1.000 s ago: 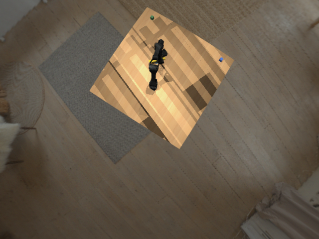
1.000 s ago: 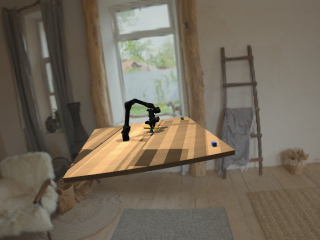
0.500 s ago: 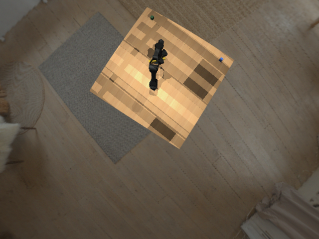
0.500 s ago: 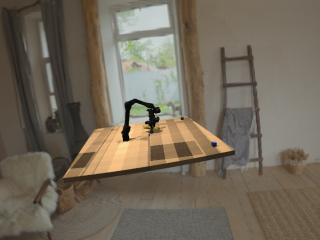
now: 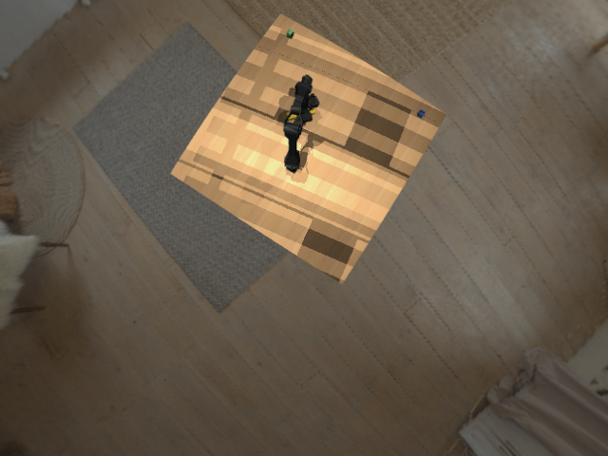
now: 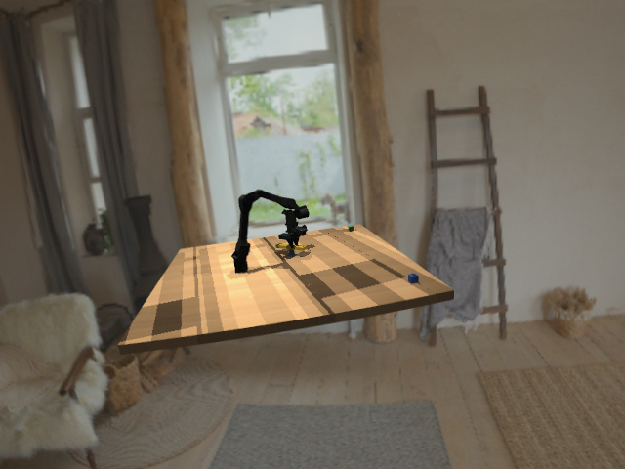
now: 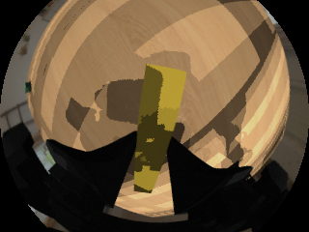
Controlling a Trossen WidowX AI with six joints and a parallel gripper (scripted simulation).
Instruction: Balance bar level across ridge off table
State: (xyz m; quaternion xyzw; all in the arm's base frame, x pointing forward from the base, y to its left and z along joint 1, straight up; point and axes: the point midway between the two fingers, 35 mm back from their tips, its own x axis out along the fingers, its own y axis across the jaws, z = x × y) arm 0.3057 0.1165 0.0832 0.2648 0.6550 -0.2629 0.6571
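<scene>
The yellow bar is 20 mm behind my gripper tip and 20 mm to the left of it. Round my gripper tip: blue cube: 430 mm ahead, 620 mm to the right, 30 mm below; then green cube: 430 mm ahead, 380 mm to the left, 30 mm below.
</scene>
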